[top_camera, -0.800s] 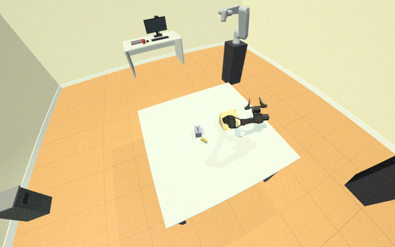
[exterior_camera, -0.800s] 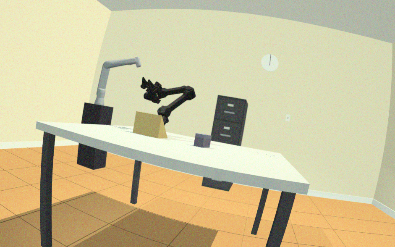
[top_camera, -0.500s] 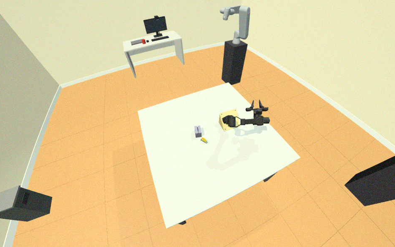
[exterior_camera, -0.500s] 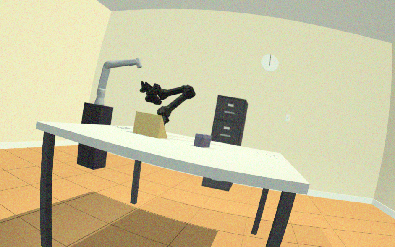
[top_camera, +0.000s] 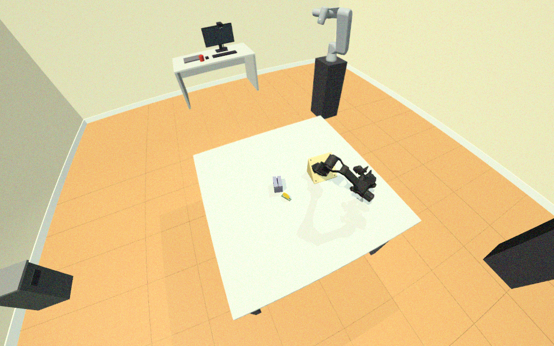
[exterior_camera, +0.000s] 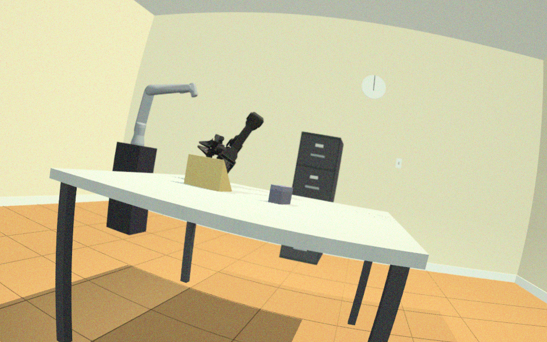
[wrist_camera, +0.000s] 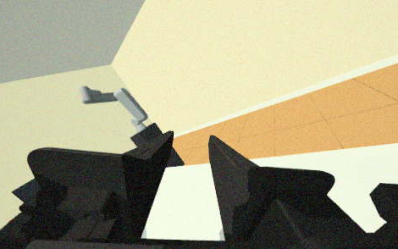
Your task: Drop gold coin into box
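My gripper tip is now 540 mm short of the gold coin, 170 mm above it and 160 mm to the left of it.
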